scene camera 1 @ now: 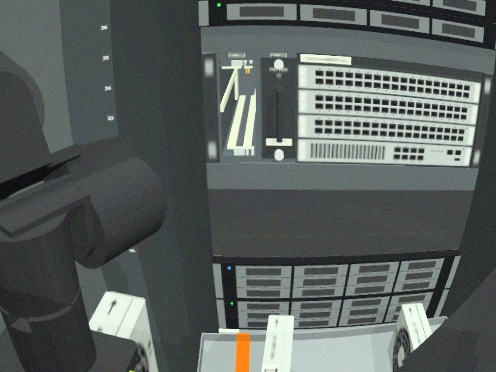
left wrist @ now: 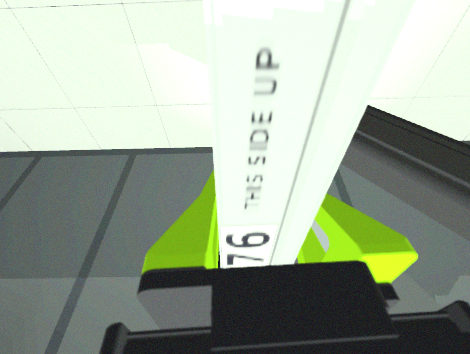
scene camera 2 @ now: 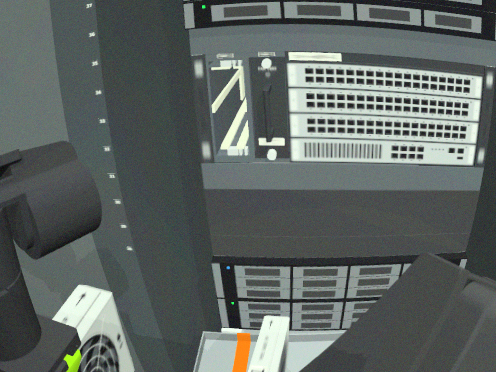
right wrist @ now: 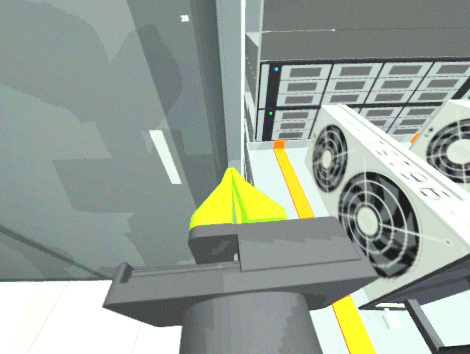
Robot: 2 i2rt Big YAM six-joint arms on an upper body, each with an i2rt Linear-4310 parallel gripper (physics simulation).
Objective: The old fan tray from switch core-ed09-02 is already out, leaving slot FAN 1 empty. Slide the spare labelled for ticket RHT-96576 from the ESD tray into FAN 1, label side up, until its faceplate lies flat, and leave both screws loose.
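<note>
My left gripper (left wrist: pixel 251 176) is shut on a white fan tray (scene camera 1: pixel 117 312) (scene camera 2: pixel 87 310) (left wrist: pixel 260 130). "THIS SIDE UP" and a label part ending in "76" face the left wrist camera; the rest of the label is hidden. In both scene views the held tray is at the lower left, arrow face up, well below the slot FAN 1 (scene camera 1: pixel 242 120) (scene camera 2: pixel 234 125), which stands open with pale rails inside. My right gripper (right wrist: pixel 230 173) is shut and empty, left of the ESD tray (scene camera 1: pixel 325 352) (scene camera 2: pixel 201 350) (right wrist: pixel 257 162) in the right wrist view.
Two other white fan trays (scene camera 1: pixel 279 342) (scene camera 1: pixel 414 322) (scene camera 2: pixel 270 342) (right wrist: pixel 372 175) (right wrist: pixel 445 135) stand in the ESD tray beside an orange strip (scene camera 1: pixel 242 350) (scene camera 2: pixel 242 350). A black fan tray (scene camera 1: pixel 270 110) (scene camera 2: pixel 259 115) fills the slot beside FAN 1. Dark arm parts cover both scene views' lower right.
</note>
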